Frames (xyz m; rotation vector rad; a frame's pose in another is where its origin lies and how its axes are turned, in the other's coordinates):
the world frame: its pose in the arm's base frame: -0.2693 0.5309 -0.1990 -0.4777 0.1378 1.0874
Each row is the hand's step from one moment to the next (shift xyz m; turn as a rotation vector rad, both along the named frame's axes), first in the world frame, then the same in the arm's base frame.
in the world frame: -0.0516 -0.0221 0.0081 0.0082 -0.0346 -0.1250
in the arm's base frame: -0.0058 -0.0469 0.0314 0.0495 -0.0610 -0.1035
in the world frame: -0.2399 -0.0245 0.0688 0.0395 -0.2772 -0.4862
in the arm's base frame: -0.0992 -0.1750 0.1497 0.3209 -0.2847 -0.3616
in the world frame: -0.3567 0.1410 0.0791 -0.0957 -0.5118 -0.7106
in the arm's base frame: -0.2999 -0.2039 0.1478 0.4907 -0.5814 -0.4442
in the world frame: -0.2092 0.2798 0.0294 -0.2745 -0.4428 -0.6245
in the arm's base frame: -0.3464 -0.0532 0.0113 0.3361 -0.6639 -0.3283
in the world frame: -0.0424 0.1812 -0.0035 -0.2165 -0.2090 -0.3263
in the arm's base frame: -0.1780 0.0317 -0.0441 0.1219 -0.3982 -0.1537
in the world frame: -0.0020 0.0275 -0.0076 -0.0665 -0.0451 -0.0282
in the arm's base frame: -0.0241 0.0053 -0.0145 0.0119 -0.0836 0.0111
